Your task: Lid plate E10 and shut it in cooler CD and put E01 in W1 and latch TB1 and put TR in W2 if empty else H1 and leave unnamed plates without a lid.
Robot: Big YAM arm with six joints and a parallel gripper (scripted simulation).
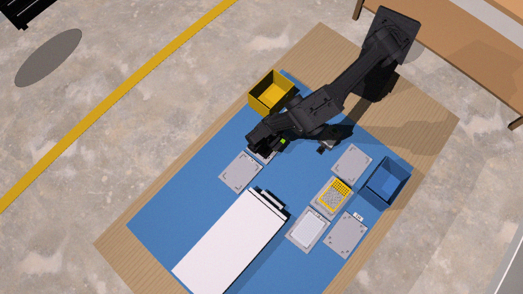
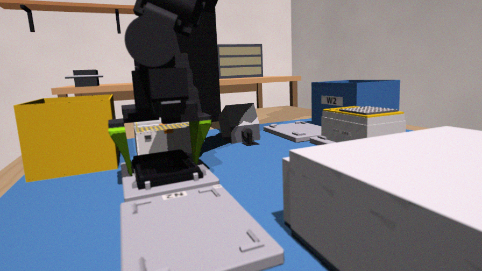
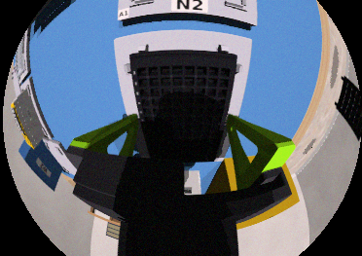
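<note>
Now: hand right at the black plate. From my hand the other things lie so: nest N4 (20 mm below); then tip box TB1 (170 mm behind, 20 mm above, 10 mm to the right); then nest N2 (180 mm ahead, 40 mm to the left, 20 mm below).
</note>
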